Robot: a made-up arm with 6 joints.
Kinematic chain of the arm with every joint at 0, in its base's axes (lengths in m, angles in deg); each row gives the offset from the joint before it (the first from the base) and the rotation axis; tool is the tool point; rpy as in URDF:
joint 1: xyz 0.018 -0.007 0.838 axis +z
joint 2: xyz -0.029 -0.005 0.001 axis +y
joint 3: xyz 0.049 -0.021 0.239 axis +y
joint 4: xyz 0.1 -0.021 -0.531 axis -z
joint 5: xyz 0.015 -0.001 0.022 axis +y
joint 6: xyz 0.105 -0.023 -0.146 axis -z
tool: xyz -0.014 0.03 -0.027 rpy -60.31 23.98 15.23
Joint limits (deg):
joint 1: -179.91..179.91
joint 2: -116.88..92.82
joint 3: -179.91..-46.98
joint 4: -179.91..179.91
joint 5: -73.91..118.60
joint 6: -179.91..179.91
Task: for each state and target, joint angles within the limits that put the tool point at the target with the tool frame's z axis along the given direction. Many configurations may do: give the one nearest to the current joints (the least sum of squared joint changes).
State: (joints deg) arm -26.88 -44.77 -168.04 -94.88 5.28 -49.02
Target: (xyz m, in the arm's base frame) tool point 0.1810 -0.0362 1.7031 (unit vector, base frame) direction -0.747 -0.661 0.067
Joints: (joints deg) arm -56.53 -3.07 -152.43 -82.35 -33.75 -89.96
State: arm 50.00 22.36 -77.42 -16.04 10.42 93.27
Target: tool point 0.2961 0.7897 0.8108 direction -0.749 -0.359 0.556
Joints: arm 65.41 63.98 -119.99 -34.78 -35.90 67.15
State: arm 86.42 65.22 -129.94 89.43 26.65 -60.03
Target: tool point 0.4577 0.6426 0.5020 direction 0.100 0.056 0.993
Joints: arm 59.56 62.24 -109.44 106.65 27.78 -26.90
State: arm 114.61 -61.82 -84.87 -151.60 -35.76 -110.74
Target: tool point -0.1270 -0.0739 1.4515 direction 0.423 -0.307 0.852
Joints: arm 99.69 -60.63 -94.38 -121.27 -72.02 -115.03
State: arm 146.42 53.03 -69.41 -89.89 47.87 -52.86
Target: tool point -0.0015 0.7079 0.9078 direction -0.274 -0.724 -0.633
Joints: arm 107.00 15.99 -84.23 -85.48 81.58 -15.48
